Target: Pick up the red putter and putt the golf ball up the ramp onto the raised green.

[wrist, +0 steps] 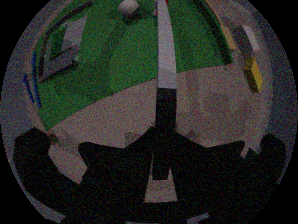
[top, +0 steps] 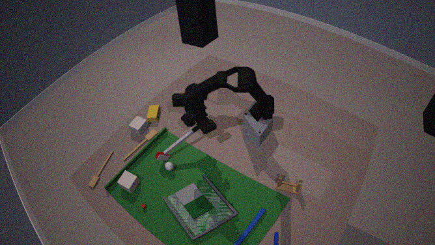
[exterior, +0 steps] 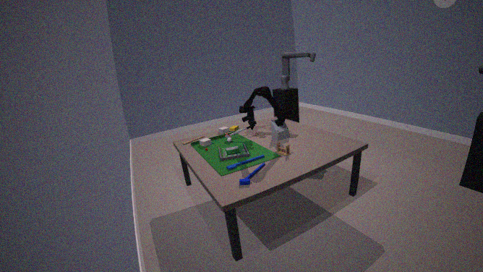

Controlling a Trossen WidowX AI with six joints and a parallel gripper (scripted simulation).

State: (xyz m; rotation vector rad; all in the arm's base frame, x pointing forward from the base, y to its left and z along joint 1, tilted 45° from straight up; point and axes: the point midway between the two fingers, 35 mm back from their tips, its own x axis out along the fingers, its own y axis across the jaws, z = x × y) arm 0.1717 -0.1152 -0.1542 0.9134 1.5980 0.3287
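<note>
The red putter is 110 mm ahead of my gripper tip and 40 mm to the right of it. Also, from my gripper tip: red piece: 470 mm ahead, 10 mm to the left, 60 mm below; then yellow block: 10 mm ahead, 350 mm to the right, 60 mm below; then white golf ball: 230 mm ahead, 30 mm to the right, 50 mm below.
</note>
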